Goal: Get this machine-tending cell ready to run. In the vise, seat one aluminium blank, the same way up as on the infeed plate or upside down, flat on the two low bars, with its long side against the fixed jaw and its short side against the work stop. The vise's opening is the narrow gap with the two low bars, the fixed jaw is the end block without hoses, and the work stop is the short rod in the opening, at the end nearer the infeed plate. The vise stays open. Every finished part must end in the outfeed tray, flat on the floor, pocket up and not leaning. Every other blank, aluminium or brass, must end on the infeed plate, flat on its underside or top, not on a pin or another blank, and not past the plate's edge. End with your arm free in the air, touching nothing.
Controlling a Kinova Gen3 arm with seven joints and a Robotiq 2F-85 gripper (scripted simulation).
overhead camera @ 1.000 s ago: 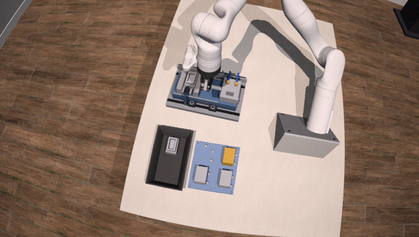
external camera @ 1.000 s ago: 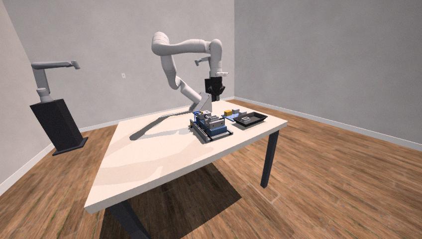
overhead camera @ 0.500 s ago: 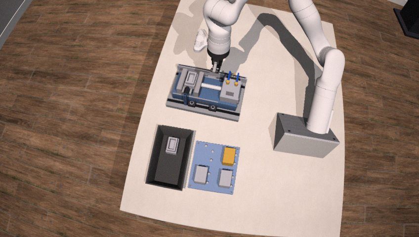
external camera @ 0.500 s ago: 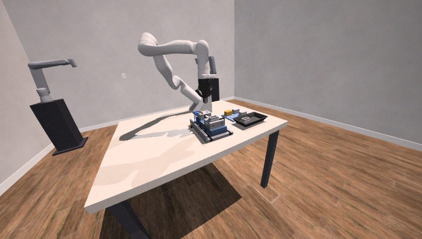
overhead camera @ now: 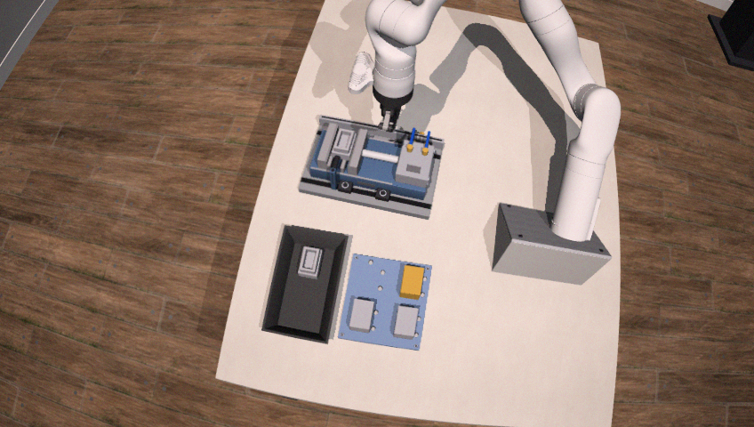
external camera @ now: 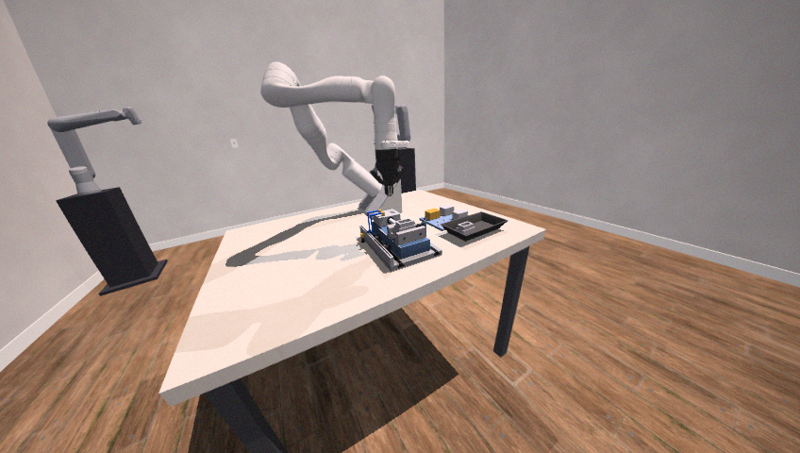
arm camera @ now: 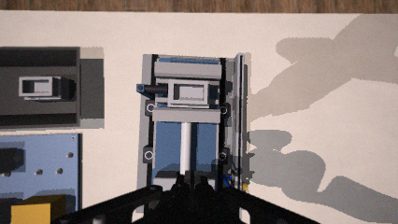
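The white rod lies 2 cm ahead of my hand, 1 cm to the left of it and 12 cm below it. Round my hand: hose block (6 cm behind, 2 cm to the left, 12 cm below); then blue vise (3 cm ahead, 16 cm below); then brass blank (7 cm behind, 27 cm to the left, 17 cm below).
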